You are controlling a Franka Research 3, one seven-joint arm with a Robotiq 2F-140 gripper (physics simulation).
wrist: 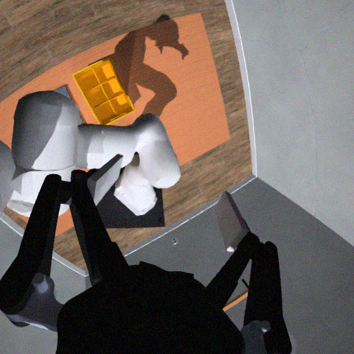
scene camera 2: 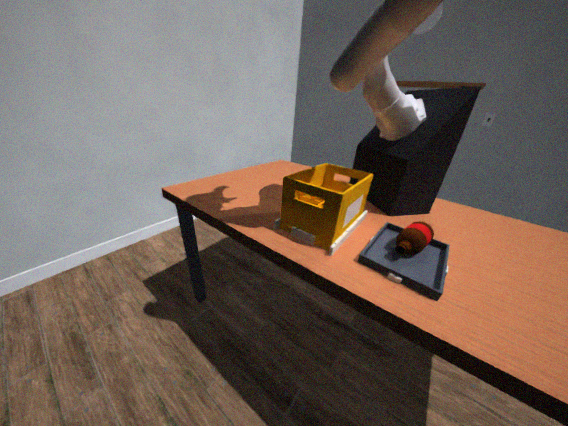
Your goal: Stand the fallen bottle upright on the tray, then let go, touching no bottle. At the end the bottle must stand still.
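The brown bottle with a red label lies on its side on the dark grey tray, near the tray's back, its neck toward the front left of scene camera 2. In the wrist view the robot's arm hides most of the tray, and the bottle does not show. My gripper is open, with its two finger pads wide apart and nothing between them. It is high up and well away from the bottle. The gripper is out of frame in scene camera 2.
A yellow crate with inner compartments stands beside the tray on the orange table. The robot's arm rises from a black block behind them. Walls stand beyond the table.
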